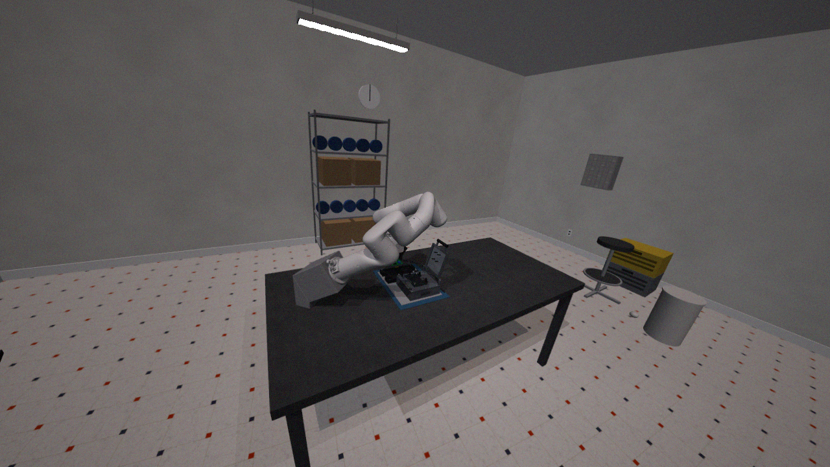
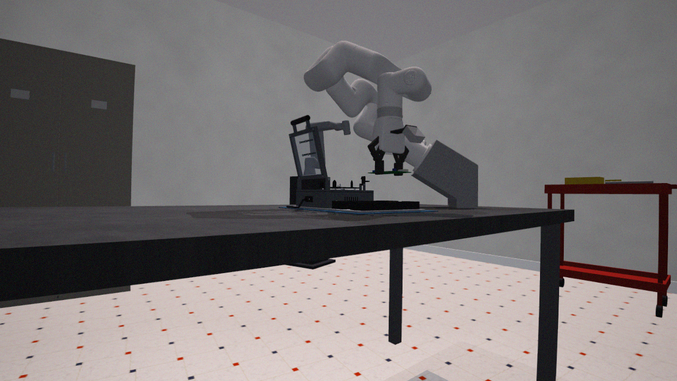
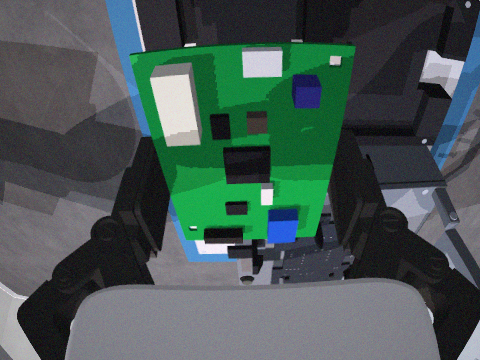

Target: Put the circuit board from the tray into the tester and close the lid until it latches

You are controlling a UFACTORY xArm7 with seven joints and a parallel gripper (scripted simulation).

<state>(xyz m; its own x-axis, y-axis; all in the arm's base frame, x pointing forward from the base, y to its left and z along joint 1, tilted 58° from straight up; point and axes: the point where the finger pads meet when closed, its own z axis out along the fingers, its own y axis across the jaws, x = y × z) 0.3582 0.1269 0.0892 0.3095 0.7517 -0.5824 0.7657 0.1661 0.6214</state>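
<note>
My gripper is now 4 cm past the latch hook, 10 cm to the left of it and 3 cm above it. From my hand the other things lie so: tester: 3 cm ahead, 16 cm to the right; circuit board: right at my hand; lid: 11 cm ahead, 23 cm to the right, 7 cm above.
</note>
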